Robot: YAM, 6 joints.
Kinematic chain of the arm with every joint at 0, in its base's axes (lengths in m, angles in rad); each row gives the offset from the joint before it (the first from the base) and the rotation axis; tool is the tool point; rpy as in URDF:
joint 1: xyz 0 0 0.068 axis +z
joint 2: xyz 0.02 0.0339 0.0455 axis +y
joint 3: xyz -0.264 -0.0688 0 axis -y
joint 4: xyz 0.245 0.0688 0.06 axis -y
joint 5: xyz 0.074 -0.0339 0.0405 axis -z
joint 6: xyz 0.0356 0 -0.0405 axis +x
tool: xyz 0 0 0 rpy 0 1.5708 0
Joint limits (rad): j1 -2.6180..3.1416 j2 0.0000..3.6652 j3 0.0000..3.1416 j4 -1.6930..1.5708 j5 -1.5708..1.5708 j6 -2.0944..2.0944
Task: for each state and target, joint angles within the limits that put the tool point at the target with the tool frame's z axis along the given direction. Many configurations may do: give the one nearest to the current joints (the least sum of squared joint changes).
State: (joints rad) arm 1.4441 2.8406 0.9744 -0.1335 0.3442 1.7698
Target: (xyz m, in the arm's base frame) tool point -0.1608 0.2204 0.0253 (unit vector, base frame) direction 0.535 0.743 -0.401
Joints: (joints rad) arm 2.3185 2.0782 0.6142 0.3172 1.1150 1.7698
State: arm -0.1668 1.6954 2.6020 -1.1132 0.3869 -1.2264
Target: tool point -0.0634 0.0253 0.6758 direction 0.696 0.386 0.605
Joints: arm -0.1303 1.2554 2.9122 -0.8995 -0.4930 -1.2264
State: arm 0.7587 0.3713 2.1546 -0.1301 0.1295 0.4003
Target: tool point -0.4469 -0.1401 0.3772 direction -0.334 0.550 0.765
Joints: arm 0.3518 0.0808 2.3839 -0.5715 -0.6837 0.4003
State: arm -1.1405 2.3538 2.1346 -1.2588 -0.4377 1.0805
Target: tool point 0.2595 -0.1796 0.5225 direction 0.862 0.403 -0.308
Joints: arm -0.7031 1.9575 2.7837 -1.4860 -1.0444 1.0805
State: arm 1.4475 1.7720 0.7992 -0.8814 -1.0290 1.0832
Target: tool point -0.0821 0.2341 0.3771 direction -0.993 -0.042 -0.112
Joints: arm 1.7667 1.2466 1.2516 -0.6397 -1.3808 1.0832
